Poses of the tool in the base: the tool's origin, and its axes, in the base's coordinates. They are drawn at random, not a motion.
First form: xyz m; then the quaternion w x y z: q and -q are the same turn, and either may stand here.
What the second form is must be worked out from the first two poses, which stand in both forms.
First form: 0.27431, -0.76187, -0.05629, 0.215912, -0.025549, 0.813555, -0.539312
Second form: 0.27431, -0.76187, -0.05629, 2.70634, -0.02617, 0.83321, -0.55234
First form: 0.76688, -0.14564, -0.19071, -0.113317, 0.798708, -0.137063, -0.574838
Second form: 0.76688, -0.14564, -0.19071, 2.91447, -0.80389, 0.13795, 0.57856
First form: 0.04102, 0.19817, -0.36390, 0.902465, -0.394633, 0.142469, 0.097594
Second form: 0.04102, 0.19817, -0.36390, 0.89068, -0.91612, 0.33074, 0.22656
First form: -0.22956, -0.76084, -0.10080, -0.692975, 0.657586, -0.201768, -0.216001
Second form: -0.22956, -0.76084, -0.10080, 1.61038, -0.91210, 0.27986, 0.29960
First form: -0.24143, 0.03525, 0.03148, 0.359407, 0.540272, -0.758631, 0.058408
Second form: -0.24143, 0.03525, 0.03148, 2.40633, 0.57896, -0.81295, 0.06259
